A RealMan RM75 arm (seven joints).
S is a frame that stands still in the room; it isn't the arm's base.
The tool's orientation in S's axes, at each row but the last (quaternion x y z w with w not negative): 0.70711 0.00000 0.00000 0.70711; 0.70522 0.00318 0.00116 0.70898; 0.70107 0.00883 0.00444 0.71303; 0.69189 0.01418 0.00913 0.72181; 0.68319 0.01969 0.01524 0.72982; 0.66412 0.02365 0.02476 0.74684; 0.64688 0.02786 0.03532 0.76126; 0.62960 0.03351 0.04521 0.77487; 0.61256 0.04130 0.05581 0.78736; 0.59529 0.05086 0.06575 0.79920; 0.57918 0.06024 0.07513 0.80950
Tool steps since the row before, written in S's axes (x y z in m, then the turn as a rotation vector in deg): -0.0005 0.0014 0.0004 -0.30 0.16 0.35; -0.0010 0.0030 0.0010 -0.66 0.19 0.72; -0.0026 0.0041 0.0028 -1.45 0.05 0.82; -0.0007 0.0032 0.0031 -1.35 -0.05 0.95; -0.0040 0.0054 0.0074 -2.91 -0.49 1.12; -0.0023 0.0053 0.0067 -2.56 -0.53 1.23; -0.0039 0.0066 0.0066 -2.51 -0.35 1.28; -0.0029 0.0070 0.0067 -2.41 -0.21 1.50; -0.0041 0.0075 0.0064 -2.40 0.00 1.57; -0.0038 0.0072 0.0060 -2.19 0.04 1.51; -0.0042 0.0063 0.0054 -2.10 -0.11 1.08
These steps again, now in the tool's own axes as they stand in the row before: -0.0005 0.0004 -0.0014 -0.30 0.35 -0.16; -0.0010 0.0010 -0.0030 -0.66 0.72 -0.19; -0.0025 0.0029 -0.0041 -1.45 0.81 -0.06; -0.0006 0.0032 -0.0031 -1.36 0.94 0.05; -0.0038 0.0077 -0.0051 -2.94 1.07 0.42; -0.0019 0.0073 -0.0046 -2.59 1.17 0.49; -0.0033 0.0076 -0.0058 -2.53 1.25 0.33; -0.0021 0.0081 -0.0058 -2.41 1.49 0.25; -0.0030 0.0082 -0.0062 -2.37 1.61 0.07; -0.0026 0.0080 -0.0057 -2.16 1.56 0.04; -0.0030 0.0073 -0.0049 -2.09 1.10 0.06
